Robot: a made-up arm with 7 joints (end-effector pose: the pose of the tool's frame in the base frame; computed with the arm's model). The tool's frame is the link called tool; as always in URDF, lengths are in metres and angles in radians. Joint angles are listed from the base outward.
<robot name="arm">
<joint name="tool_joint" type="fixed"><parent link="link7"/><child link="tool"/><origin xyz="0 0 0" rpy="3.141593 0 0"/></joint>
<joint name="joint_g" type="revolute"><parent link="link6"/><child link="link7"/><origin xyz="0.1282 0 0"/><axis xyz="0 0 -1"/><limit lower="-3.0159" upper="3.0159"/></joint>
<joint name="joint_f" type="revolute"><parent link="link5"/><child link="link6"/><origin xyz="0 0 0"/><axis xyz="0 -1 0"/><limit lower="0.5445" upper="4.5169"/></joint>
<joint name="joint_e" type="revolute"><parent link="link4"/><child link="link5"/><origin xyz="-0.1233 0 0.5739"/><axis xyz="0 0 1"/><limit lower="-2.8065" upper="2.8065"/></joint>
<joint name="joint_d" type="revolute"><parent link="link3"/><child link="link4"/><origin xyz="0.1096 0 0"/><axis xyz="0 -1 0"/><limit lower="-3.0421" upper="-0.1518"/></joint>
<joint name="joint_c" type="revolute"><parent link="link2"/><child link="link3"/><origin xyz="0 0 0.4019"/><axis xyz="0 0 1"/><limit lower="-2.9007" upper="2.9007"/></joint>
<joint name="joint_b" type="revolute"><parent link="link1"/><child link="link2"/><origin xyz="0 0 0"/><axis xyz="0 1 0"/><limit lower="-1.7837" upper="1.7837"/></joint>
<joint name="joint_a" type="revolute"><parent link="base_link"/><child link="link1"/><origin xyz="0 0 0.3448"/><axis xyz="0 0 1"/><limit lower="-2.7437" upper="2.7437"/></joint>
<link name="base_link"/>
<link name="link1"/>
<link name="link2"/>
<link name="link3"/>
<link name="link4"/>
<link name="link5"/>
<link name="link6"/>
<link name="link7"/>
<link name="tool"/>
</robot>
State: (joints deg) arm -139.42 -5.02 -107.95 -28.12 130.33 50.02 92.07
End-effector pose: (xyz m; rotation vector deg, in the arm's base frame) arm -0.0905 0.2869 1.4165 45.90 132.95 -107.33
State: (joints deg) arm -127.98 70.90 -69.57 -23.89 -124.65 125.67 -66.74
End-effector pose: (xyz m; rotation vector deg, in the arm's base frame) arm -0.8590 -0.6625 0.5331 -14.87 -31.89 135.99
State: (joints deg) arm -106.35 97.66 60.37 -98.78 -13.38 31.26 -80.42
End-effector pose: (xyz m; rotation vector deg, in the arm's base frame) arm 0.5346 -0.4338 -0.0849 -34.03 -57.36 -10.57
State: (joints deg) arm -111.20 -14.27 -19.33 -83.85 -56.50 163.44 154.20
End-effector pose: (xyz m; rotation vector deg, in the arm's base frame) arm -0.3081 -0.4247 1.1521 -58.55 -82.70 111.64
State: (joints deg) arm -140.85 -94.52 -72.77 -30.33 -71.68 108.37 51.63
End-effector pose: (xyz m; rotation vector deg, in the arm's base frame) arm 0.6364 0.9265 0.3983 -140.12 -14.72 25.11
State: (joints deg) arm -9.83 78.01 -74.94 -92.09 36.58 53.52 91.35
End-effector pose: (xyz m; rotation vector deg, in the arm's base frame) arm 0.3463 -0.8207 0.1928 -20.98 -125.27 -64.53
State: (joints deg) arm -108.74 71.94 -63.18 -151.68 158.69 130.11 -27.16
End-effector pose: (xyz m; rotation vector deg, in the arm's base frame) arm -0.3765 0.2355 0.1170 -92.18 -101.23 21.92
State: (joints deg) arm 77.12 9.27 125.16 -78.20 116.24 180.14 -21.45
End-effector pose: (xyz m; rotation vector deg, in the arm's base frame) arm -0.6301 -0.0475 0.9674 -57.35 -65.33 103.09
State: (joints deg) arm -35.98 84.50 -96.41 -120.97 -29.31 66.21 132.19
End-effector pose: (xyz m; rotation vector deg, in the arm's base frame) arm -0.3490 -0.6550 0.4632 -70.07 -20.62 -34.50
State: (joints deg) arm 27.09 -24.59 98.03 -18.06 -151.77 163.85 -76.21
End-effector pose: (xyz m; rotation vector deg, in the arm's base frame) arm -0.5687 0.0164 1.2009 -8.48 -17.63 74.25
